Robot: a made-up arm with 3 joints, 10 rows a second.
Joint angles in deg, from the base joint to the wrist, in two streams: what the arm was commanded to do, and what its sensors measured. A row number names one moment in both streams.
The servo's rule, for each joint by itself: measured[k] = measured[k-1] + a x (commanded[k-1-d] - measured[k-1]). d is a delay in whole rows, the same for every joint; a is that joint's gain. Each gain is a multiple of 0.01, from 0.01 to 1. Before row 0 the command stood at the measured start. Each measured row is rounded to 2 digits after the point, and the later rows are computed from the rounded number. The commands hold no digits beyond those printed.
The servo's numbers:
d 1
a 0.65 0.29 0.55
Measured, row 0: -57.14 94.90 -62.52
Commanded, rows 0 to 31: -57.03 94.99 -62.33; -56.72 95.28 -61.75; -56.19 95.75 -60.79; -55.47 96.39 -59.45; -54.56 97.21 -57.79; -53.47 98.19 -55.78; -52.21 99.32 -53.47; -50.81 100.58 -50.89; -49.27 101.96 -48.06; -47.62 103.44 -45.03; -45.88 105.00 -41.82; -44.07 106.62 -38.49; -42.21 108.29 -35.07; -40.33 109.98 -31.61; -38.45 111.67 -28.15; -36.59 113.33 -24.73; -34.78 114.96 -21.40; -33.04 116.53 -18.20; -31.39 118.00 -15.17; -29.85 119.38 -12.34; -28.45 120.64 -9.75; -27.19 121.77 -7.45; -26.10 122.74 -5.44; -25.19 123.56 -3.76; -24.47 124.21 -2.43; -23.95 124.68 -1.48; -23.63 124.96 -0.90; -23.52 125.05 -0.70; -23.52 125.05 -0.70; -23.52 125.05 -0.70; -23.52 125.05 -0.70; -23.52 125.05 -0.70
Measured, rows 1 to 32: -57.14 94.90 -62.52; -57.07 94.93 -62.42; -56.84 95.03 -62.05; -56.42 95.24 -61.36; -55.80 95.57 -60.31; -54.99 96.05 -58.92; -54.00 96.67 -57.19; -52.84 97.44 -55.14; -51.52 98.35 -52.80; -50.06 99.40 -50.19; -48.47 100.57 -47.35; -46.79 101.85 -44.31; -45.02 103.23 -41.11; -43.19 104.70 -37.79; -41.33 106.23 -34.39; -39.46 107.81 -30.96; -37.59 109.41 -27.53; -35.76 111.02 -24.16; -33.99 112.62 -20.88; -32.30 114.18 -17.74; -30.71 115.69 -14.77; -29.24 117.13 -12.01; -27.91 118.48 -9.50; -26.73 119.72 -7.27; -25.73 120.83 -5.34; -24.91 121.81 -3.74; -24.29 122.64 -2.50; -23.86 123.31 -1.62; -23.64 123.81 -1.11; -23.56 124.17 -0.88; -23.53 124.43 -0.78; -23.52 124.61 -0.74
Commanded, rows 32 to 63: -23.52 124.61 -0.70; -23.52 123.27 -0.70; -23.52 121.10 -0.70; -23.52 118.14 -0.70; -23.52 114.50 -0.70; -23.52 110.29 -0.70; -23.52 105.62 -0.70; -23.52 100.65 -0.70; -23.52 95.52 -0.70; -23.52 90.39 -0.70; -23.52 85.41 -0.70; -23.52 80.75 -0.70; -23.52 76.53 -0.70; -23.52 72.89 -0.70; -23.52 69.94 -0.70; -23.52 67.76 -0.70; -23.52 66.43 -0.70; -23.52 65.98 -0.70; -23.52 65.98 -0.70; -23.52 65.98 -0.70; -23.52 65.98 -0.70; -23.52 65.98 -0.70; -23.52 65.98 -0.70; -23.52 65.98 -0.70; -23.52 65.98 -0.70; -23.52 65.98 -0.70; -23.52 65.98 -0.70; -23.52 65.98 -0.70; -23.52 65.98 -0.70; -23.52 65.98 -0.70; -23.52 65.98 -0.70; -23.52 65.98 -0.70
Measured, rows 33 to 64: -23.52 124.74 -0.72; -23.52 124.70 -0.71; -23.52 124.29 -0.70; -23.52 123.36 -0.70; -23.52 121.85 -0.70; -23.52 119.72 -0.70; -23.52 116.99 -0.70; -23.52 113.69 -0.70; -23.52 109.91 -0.70; -23.52 105.74 -0.70; -23.52 101.29 -0.70; -23.52 96.68 -0.70; -23.52 92.06 -0.70; -23.52 87.56 -0.70; -23.52 83.31 -0.70; -23.52 79.43 -0.70; -23.52 76.05 -0.70; -23.52 73.26 -0.70; -23.52 71.15 -0.70; -23.52 69.65 -0.70; -23.52 68.59 -0.70; -23.52 67.83 -0.70; -23.52 67.29 -0.70; -23.52 66.91 -0.70; -23.52 66.64 -0.70; -23.52 66.45 -0.70; -23.52 66.31 -0.70; -23.52 66.21 -0.70; -23.52 66.14 -0.70; -23.52 66.09 -0.70; -23.52 66.06 -0.70; -23.52 66.04 -0.70
